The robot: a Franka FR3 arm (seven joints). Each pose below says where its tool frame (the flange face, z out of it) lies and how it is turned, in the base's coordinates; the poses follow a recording.
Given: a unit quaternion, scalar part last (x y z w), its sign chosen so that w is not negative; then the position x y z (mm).
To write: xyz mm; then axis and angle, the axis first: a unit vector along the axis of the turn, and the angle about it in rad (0 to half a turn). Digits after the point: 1 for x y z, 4 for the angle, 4 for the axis.
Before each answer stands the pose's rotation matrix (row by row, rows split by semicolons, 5 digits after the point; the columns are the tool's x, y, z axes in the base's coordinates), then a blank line. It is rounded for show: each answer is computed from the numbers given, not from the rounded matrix.
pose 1, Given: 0.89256 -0.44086 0.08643 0.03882 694.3 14.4 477.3
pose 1, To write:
0.59634 -0.79370 0.12006; -0.78028 -0.60827 -0.14551; 0.18852 -0.00691 -0.98205

694.3 14.4 477.3 0.8932 -0.4412 0.0865 3.0639
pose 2, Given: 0.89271 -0.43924 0.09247 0.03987 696.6 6.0 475.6
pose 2, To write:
0.59704 -0.79160 0.13007; -0.77685 -0.61096 -0.15242; 0.20012 -0.01005 -0.97972

696.6 6.0 475.6 0.8934 -0.4396 0.0925 3.0618
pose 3, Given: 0.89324 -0.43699 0.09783 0.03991 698.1 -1.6 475.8
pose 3, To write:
0.59894 -0.78848 0.13989; -0.77286 -0.61489 -0.15680; 0.20965 -0.01420 -0.97767

698.1 -1.6 475.8 0.8940 -0.4373 0.0979 3.0618
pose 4, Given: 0.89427 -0.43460 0.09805 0.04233 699.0 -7.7 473.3
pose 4, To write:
0.60302 -0.78560 0.13857; -0.76900 -0.61866 -0.16093; 0.21216 -0.00952 -0.97719

699.0 -7.7 473.3 0.8951 -0.4350 0.0981 3.0569
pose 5, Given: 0.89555 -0.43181 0.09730 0.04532 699.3 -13.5 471.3
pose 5, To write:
0.60814 -0.78224 0.13514; -0.76460 -0.62297 -0.16520; 0.21342 -0.00286 -0.97696

699.3 -13.5 471.3 0.8965 -0.4323 0.0974 3.0509
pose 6, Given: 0.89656 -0.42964 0.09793 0.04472 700.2 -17.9 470.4
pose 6, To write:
0.61164 -0.77915 0.13717; -0.76164 -0.62682 -0.16434; 0.21403 -0.00396 -0.97682

700.2 -17.9 470.4 0.8975 -0.4301 0.0980 3.0521
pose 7, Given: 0.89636 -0.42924 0.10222 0.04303 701.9 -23.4 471.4
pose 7, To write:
0.61061 -0.77830 0.14631; -0.76070 -0.62781 -0.16489; 0.22019 -0.01061 -0.97540

701.9 -23.4 471.4 0.8972 -0.4296 0.1023 3.0555
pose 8, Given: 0.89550 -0.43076 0.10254 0.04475 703.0 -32.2 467.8
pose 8, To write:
0.60786 -0.78068 0.14510; -0.76232 -0.62488 -0.16849; 0.22220 -0.00819 -0.97497

703.0 -32.2 467.8 0.8964 -0.4312 0.1026 3.0521
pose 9, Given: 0.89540 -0.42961 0.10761 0.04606 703.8 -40.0 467.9
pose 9, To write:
0.60771 -0.77925 0.15313; -0.75943 -0.62663 -0.17494; 0.23228 -0.00998 -0.97260

703.8 -40.0 467.9 0.8963 -0.4301 0.1077 3.0494
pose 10, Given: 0.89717 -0.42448 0.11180 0.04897 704.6 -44.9 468.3
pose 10, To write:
0.61463 -0.77262 0.15903; -0.75072 -0.63484 -0.18278; 0.24218 -0.00704 -0.97021

704.6 -44.9 468.3 0.8983 -0.4250 0.1119 3.0436
